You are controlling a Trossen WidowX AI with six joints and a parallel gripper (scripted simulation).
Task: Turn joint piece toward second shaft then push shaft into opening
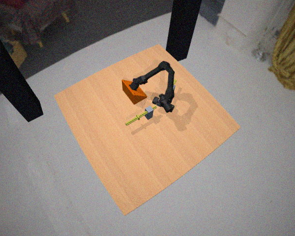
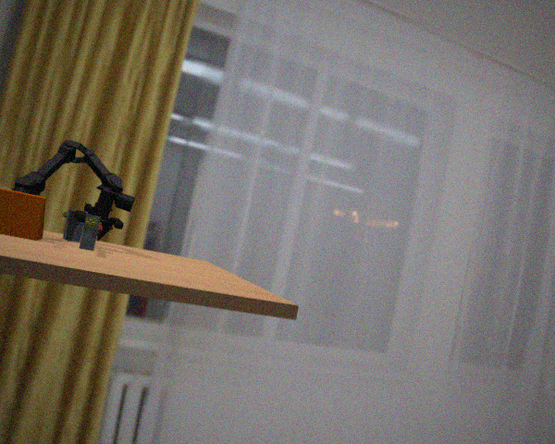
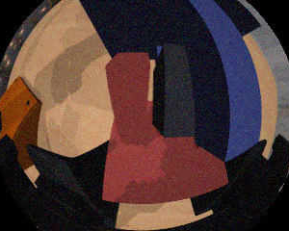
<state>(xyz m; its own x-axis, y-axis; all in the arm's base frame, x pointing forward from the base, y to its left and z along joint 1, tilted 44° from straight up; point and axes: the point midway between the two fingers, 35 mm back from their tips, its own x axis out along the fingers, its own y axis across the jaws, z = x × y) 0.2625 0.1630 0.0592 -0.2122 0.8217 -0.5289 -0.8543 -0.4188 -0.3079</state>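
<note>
Right now my gripper tip is 5 cm below the red square joint piece.
</note>
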